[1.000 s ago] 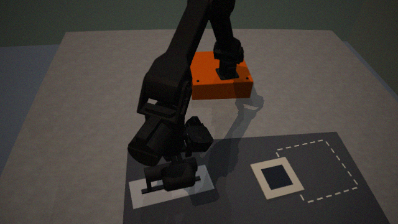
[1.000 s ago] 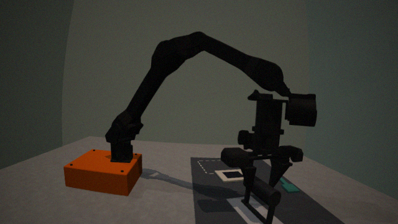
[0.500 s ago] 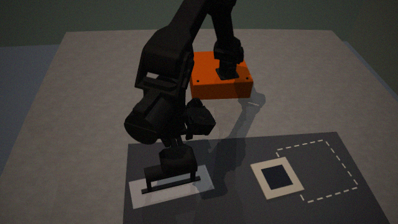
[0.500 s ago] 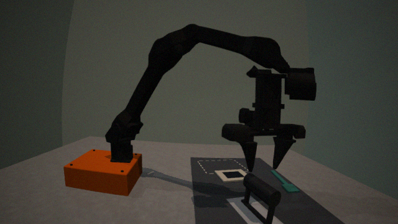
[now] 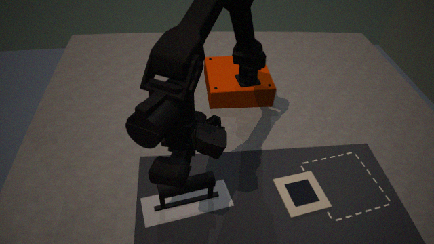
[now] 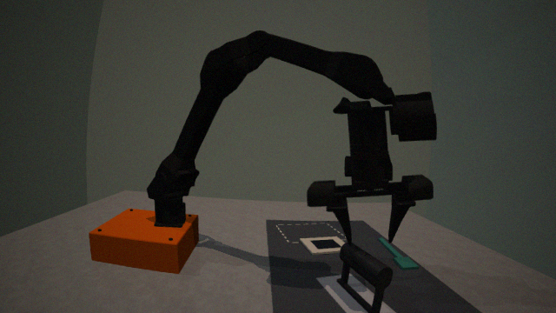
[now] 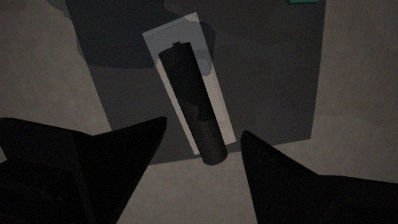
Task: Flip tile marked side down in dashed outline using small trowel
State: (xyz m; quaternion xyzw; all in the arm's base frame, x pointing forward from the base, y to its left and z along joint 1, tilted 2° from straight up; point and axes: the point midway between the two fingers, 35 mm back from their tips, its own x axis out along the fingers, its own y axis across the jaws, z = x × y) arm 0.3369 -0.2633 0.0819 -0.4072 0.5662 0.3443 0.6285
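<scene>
The trowel is 30 mm to the left of my gripper tip and 70 mm below it. Also, from my gripper tip: tile 40 mm ahead, 280 mm to the left, 100 mm below; flat teal strip 190 mm ahead, 160 mm to the left, 110 mm below; dark mat 50 mm ahead, 200 mm to the left, 130 mm below.
</scene>
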